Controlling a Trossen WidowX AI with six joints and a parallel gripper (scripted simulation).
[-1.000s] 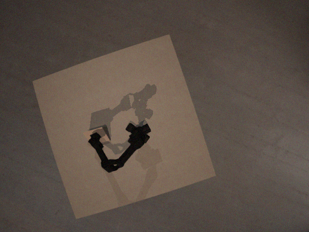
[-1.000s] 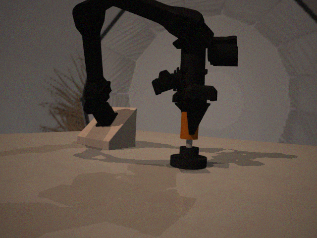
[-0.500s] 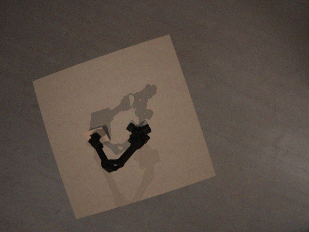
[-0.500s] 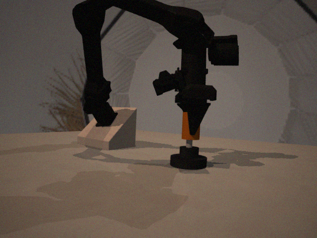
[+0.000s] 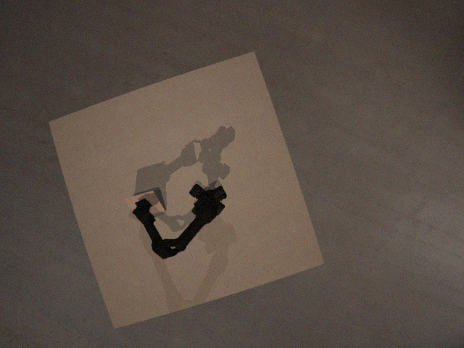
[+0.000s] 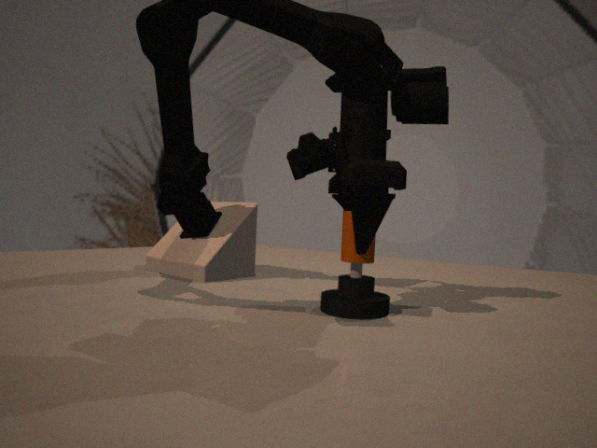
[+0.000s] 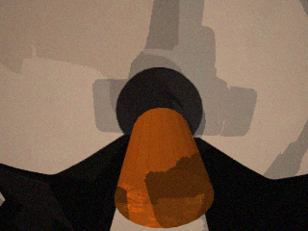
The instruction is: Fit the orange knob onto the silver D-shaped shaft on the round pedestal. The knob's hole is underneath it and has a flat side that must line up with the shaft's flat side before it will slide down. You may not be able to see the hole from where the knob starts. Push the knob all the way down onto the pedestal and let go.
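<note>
My gripper tip is 4 cm above the black round pedestal. Round my gripper tip: orange knob (3 cm above).
</note>
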